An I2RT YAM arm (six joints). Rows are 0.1 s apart.
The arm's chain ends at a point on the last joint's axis. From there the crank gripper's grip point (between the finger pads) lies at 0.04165 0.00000 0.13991 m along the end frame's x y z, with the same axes.
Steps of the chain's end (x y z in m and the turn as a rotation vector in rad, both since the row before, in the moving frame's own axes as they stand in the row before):
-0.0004 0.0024 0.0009 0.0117 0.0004 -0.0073
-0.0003 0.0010 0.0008 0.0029 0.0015 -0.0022
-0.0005 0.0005 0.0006 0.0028 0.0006 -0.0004
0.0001 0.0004 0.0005 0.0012 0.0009 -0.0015
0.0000 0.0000 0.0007 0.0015 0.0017 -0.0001
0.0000 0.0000 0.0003 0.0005 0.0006 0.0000
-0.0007 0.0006 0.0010 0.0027 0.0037 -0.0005
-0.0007 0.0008 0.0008 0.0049 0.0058 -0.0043
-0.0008 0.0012 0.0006 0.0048 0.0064 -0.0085
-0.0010 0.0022 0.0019 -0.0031 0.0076 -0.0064
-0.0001 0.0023 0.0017 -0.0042 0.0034 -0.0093
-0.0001 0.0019 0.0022 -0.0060 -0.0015 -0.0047
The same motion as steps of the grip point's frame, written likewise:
-0.0004 0.0005 0.0009 0.0117 0.0004 -0.0073
-0.0001 0.0005 0.0007 0.0029 0.0015 -0.0022
-0.0004 0.0001 0.0006 0.0028 0.0006 -0.0004
0.0002 0.0002 0.0005 0.0012 0.0009 -0.0015
0.0002 -0.0002 0.0006 0.0015 0.0017 -0.0001
0.0001 -0.0001 0.0003 0.0005 0.0006 0.0000
-0.0002 0.0002 0.0008 0.0027 0.0037 -0.0005
0.0001 -0.0001 0.0006 0.0049 0.0058 -0.0043
0.0001 0.0002 0.0003 0.0048 0.0064 -0.0085
0.0001 0.0024 0.0016 -0.0031 0.0076 -0.0064
0.0004 0.0025 0.0016 -0.0042 0.0034 -0.0093
-0.0003 0.0025 0.0023 -0.0060 -0.0015 -0.0047

